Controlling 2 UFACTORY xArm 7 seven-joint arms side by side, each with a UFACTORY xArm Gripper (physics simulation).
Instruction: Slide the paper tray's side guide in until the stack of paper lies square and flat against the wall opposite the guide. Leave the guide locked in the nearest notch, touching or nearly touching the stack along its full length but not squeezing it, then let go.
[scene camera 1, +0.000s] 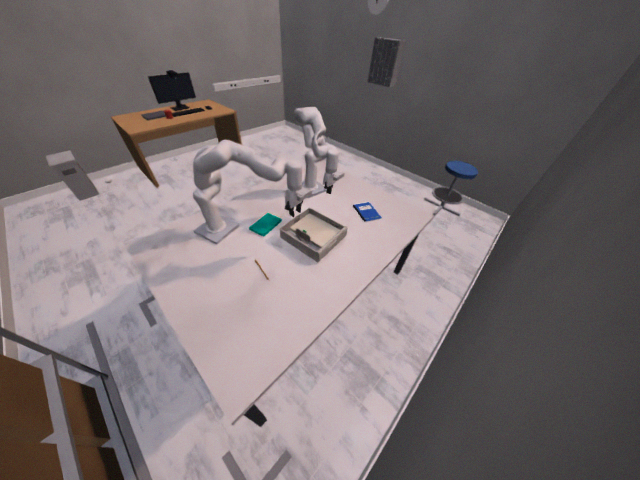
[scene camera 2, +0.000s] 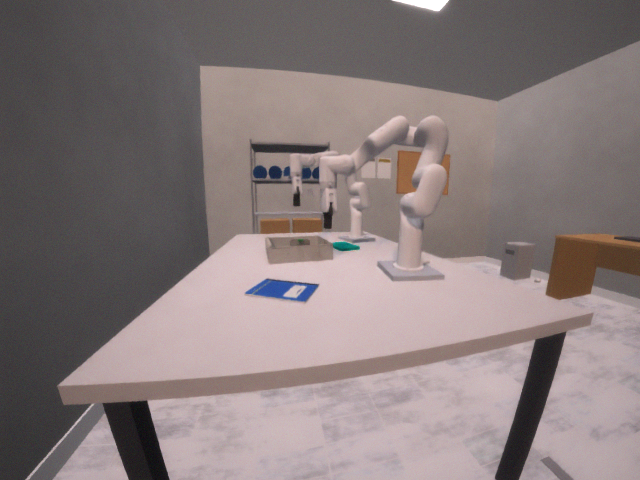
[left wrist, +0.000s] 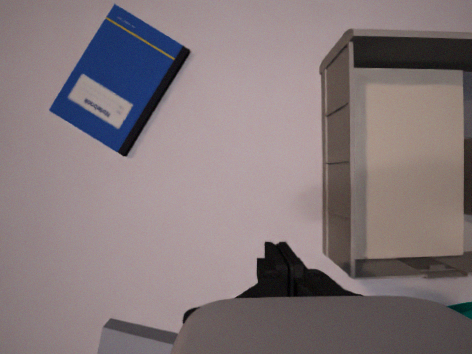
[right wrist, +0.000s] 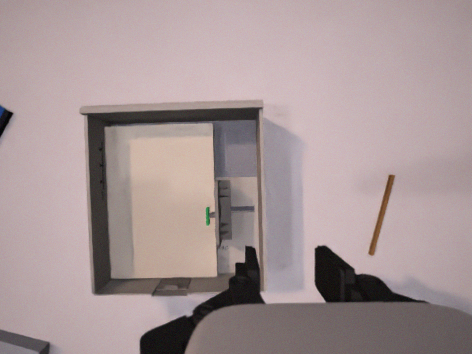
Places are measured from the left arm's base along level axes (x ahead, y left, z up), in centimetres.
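Pixels of known places: left gripper, fingertip midpoint: (scene camera 1: 328, 193) (scene camera 2: 327, 228) (left wrist: 274, 260); right gripper, fingertip midpoint: (scene camera 1: 295, 213) (scene camera 2: 296, 206) (right wrist: 284, 265); left arm's base at its link origin: (scene camera 1: 310, 186) (scene camera 2: 408, 267); right arm's base at its link origin: (scene camera 1: 216, 227) (scene camera 2: 356, 237).
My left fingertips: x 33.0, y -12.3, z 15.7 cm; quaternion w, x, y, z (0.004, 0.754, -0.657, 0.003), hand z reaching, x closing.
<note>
Ahead of a thing's pixels: the offset from my left fingertips to its top centre.
The paper tray {dz -8.6, dx +13.2, dy -25.8 cm} (scene camera 1: 330, 248) (scene camera 2: 299, 253) (left wrist: 338, 137) (right wrist: 172, 108) stands on the table. The cream paper stack {dz -14.0, dx +11.6, dy -21.8 cm} (scene camera 1: 318, 228) (left wrist: 415, 165) (right wrist: 172, 205) lies flat and looks square, its left edge along the tray's left wall in the right wrist view. The grey side guide {dz -9.9, dx +11.0, dy -32.2 cm} (scene camera 1: 302, 235) (right wrist: 225, 210) stands upright at the stack's right edge there, touching or nearly touching; its green tab {dz -9.9, dx +10.9, dy -31.6 cm} (right wrist: 207, 216) shows over the paper. The notches' engagement cannot be seen. My right gripper (scene camera 1: 294, 211) (right wrist: 284, 265) is open and empty, above the tray's guide side. My left gripper (scene camera 1: 328, 191) (left wrist: 274, 260) is shut and empty, outside the tray.
A blue notebook {dz -17.2, dx +19.3, dy +25.2 cm} (scene camera 1: 367, 211) (scene camera 2: 282, 290) (left wrist: 120, 80) lies beyond the tray from the guide. A teal book {dz -16.2, dx -17.5, dy -43.4 cm} (scene camera 1: 265, 224) (scene camera 2: 345, 246) lies near the right arm's base. A brown pencil-like stick {dz -17.3, dx +14.0, dy -67.2 cm} (scene camera 1: 262, 269) (right wrist: 381, 215) lies on the table on the guide's side of the tray.
</note>
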